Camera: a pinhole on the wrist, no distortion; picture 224 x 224 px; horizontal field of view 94.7 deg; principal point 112.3 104.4 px. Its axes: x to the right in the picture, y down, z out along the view. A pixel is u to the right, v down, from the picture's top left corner.
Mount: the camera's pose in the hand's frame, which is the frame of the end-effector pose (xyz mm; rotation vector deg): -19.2 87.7 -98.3 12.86 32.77 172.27
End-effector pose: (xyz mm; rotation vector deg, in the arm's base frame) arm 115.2 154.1 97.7 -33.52 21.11 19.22
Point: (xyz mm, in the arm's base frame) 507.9 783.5 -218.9
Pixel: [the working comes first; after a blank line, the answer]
In the camera's frame: -538.5 -276.5 532.7

8 51
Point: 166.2 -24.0 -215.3
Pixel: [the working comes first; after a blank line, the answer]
In the camera's frame: -200.3 -1.0 -227.9

behind the camera
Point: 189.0 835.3 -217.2
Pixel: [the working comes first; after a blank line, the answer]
In the camera's frame: -259.7 -438.1 509.8

60 16
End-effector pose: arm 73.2 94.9 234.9 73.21 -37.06 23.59
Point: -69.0 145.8 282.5
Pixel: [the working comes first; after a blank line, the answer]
In the camera's frame: 76.0 -10.1 87.8

202 92
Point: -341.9 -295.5 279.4
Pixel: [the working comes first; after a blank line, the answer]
In the camera's frame: 320.7 126.5 524.5

175 129
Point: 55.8 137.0 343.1
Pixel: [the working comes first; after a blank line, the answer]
In the camera's frame: -61.1 12.3 88.2

41 119
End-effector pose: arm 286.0 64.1 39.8 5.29 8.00 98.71
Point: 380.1 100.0 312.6
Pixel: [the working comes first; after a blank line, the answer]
In the camera's frame: 0.7 275.1 305.5

113 197
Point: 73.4 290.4 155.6
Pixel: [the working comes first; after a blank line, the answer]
In the camera's frame: -235.2 -36.3 256.4

18 90
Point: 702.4 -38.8 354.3
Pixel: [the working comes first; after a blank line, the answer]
In the camera's frame: 168.5 580.5 247.2

outside the picture
